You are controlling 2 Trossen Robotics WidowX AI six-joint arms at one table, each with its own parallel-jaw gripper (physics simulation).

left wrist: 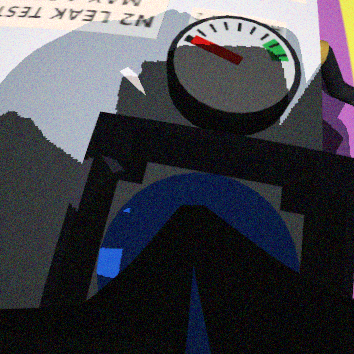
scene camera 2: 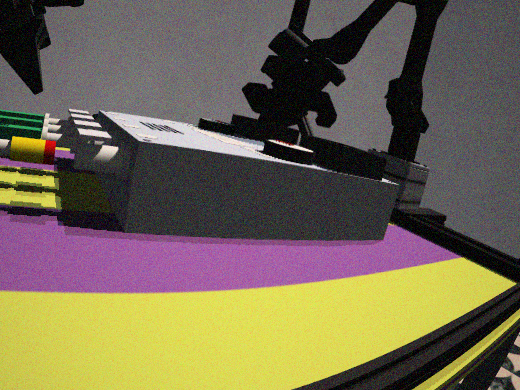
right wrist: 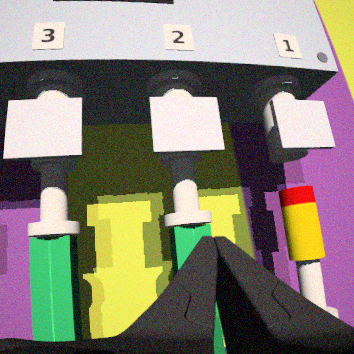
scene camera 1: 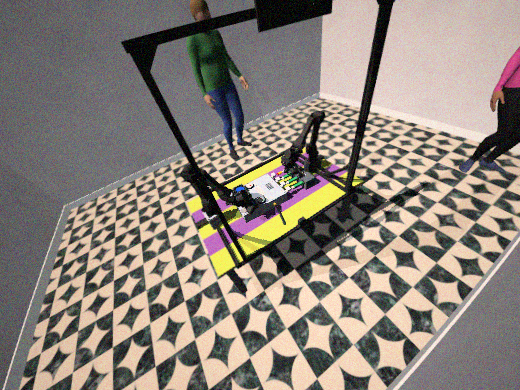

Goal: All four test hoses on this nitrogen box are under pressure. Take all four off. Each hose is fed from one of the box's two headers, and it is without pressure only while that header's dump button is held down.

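Places are measured from the left arm's base along level axes (x ahead, y left, z up), in millimetres.
Pixels of known places: left gripper, between the fingertips: (left wrist: 190,216) (scene camera 1: 252,203); right gripper, between the fingertips: (scene camera 2: 38,92) (right wrist: 211,246) (scene camera 1: 284,173); left arm's base, origin of its link: (scene camera 2: 400,158) (scene camera 1: 211,212); right arm's base, origin of its link: (scene camera 1: 312,160).
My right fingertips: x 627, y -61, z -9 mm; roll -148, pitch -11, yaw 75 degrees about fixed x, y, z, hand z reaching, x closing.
Note:
Ahead of a thing's pixels: the offset from my right fingertips to its top centre. "spot": to the spot under its first point.
The nitrogen box (scene camera 1: 259,186) (scene camera 2: 250,200) (right wrist: 110,30) lies on the table. My left gripper (left wrist: 190,216) is shut and empty, its tips over the blue button @(dx -383, dy -71, dz -16 mm) (left wrist: 109,262) inside a black guard. The gauge @(spot: dx -315, dy -81, dz -8 mm) (left wrist: 230,90) beside it has its red needle on the lowest mark. My right gripper (right wrist: 211,246) (scene camera 2: 37,92) is shut and empty, above the green body of hose 2 @(spot: dx -3, dy -1, dz -38 mm) (right wrist: 185,240). Hose 2 and hose 3 @(spot: dx +0, dy -67, dz -38 mm) (right wrist: 52,280) run into their ports behind white plates. Hose 1's yellow plug with red end @(dx +10, dy +72, dz -37 mm) (right wrist: 302,225) (scene camera 2: 30,148) is apart from port 1. Hose 4 is outside the right wrist view.
White plates (right wrist: 187,125) (right wrist: 42,127) (right wrist: 305,124) sit at ports 2, 3 and 1. In scene camera 2 a second round gauge @(dx -299, dy -84, dz -8 mm) (scene camera 2: 215,125) stands on the box top. A black frame (scene camera 1: 372,85) stands around the table. Two people stand beyond it.

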